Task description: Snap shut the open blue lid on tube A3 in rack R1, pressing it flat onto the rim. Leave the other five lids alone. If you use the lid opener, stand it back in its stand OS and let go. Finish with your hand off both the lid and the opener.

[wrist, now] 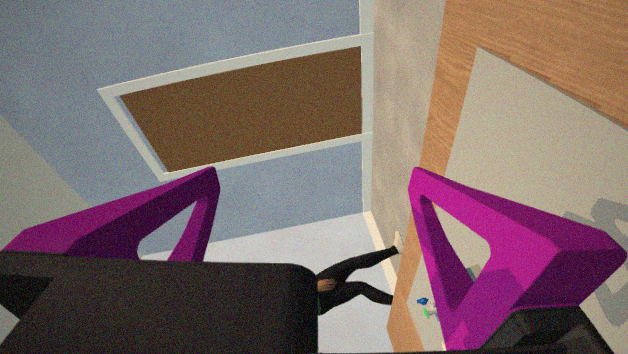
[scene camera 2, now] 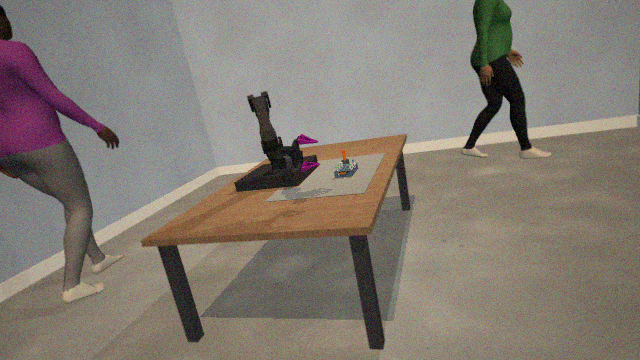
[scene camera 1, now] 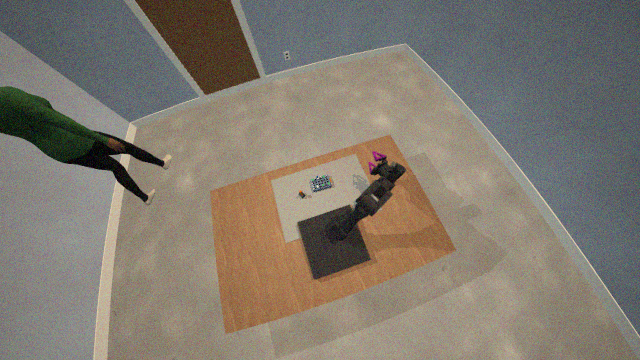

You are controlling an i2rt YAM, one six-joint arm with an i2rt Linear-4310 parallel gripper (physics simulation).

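Places are measured from the arm's base along level axes (x up, y ahead, z left), in centimetres.
Where they show: gripper, fingertip midpoint: (wrist: 314,177) (scene camera 2: 318,153) (scene camera 1: 371,157); arm's base, origin of the base link: (scene camera 2: 278,169) (scene camera 1: 338,233).
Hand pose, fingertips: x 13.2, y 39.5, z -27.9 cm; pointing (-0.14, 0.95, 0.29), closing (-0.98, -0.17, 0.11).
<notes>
Each offset is from my fingertips to the top centre of the thing. "pt": to the spot under its first point. Level surfaces: height alone.
The small blue rack R1 {dy -4.3, dx -12.4, dz +32.5 cm} (scene camera 1: 321,183) (scene camera 2: 345,173) stands on the grey mat with small tubes and lids in it. They are too small to tell tube A3 or how its lid stands. In the wrist view, a blue lid {dy -1.0, dx -12.9, dz +34.6 cm} (wrist: 422,301) and a green lid {dy -2.1, dx -14.0, dz +38.0 cm} (wrist: 427,313) show beside the right finger, which hides most of the rack. The orange-topped lid opener {dy -10.3, dx -10.4, dz +46.7 cm} (scene camera 1: 301,193) (scene camera 2: 344,154) stands upright in a dark holder, apart from the rack. My gripper (scene camera 1: 372,158) (scene camera 2: 318,153) (wrist: 314,177) is wide open and empty, raised above the table, to the right of the rack in scene camera 1.
The grey mat {dx -18.8 cm} (scene camera 1: 295,220) (scene camera 2: 372,172) lies on the wooden table {dx -19.1 cm} (scene camera 1: 250,260) (scene camera 2: 250,220). The arm's black base plate (scene camera 1: 335,260) (scene camera 2: 260,182) stands beside the mat. A tiny pale item {pt dy -11.9, dx -18.8, dz +42.0 cm} (scene camera 1: 309,196) lies near the opener. A person in green (scene camera 1: 55,130) (scene camera 2: 492,40) stands away from the table.
</notes>
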